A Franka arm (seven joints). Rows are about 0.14 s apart.
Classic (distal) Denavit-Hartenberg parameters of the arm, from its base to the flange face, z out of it. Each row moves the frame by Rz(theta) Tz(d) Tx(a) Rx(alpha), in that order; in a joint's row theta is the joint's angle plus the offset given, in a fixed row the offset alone. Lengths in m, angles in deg.
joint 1: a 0, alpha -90, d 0.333, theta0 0
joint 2: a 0, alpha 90, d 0, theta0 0
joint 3: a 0.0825, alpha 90, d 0.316, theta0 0
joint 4: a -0.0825, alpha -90, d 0, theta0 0
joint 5: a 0, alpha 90, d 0.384, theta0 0
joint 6: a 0.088, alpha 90, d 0, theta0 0
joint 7: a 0, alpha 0, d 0.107, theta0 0
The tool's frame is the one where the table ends.
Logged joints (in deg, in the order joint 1, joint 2, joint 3, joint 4, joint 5, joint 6, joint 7), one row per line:
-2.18 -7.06 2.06 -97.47 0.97 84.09 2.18
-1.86 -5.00 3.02 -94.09 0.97 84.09 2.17
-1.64 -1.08 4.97 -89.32 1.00 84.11 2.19
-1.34 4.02 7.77 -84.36 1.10 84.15 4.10
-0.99 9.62 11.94 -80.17 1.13 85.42 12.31
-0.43 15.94 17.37 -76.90 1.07 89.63 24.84
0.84 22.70 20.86 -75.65 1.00 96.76 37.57
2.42 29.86 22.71 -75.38 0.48 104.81 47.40
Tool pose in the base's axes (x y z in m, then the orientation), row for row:
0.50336 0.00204 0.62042 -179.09 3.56 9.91
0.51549 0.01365 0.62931 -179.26 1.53 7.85
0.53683 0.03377 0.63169 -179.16 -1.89 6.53
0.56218 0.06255 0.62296 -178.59 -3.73 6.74
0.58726 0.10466 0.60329 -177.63 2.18 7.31
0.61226 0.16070 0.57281 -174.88 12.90 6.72
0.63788 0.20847 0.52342 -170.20 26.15 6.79
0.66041 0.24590 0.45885 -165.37 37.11 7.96
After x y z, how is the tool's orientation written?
As a rotation vector, in degrees.
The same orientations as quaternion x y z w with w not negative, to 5 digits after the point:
-0.99826 0.01984 0.05524 0.00524
-0.99899 0.00853 0.04375 0.00490
-0.99926 -0.01054 0.03642 0.00621
-0.99901 -0.02087 0.03770 0.01086
-0.99889 0.01226 0.04111 0.01925
-0.99579 0.07345 0.03826 0.03940
-0.98542 0.15140 0.03931 0.06687
-0.97070 0.21783 0.04672 0.09003

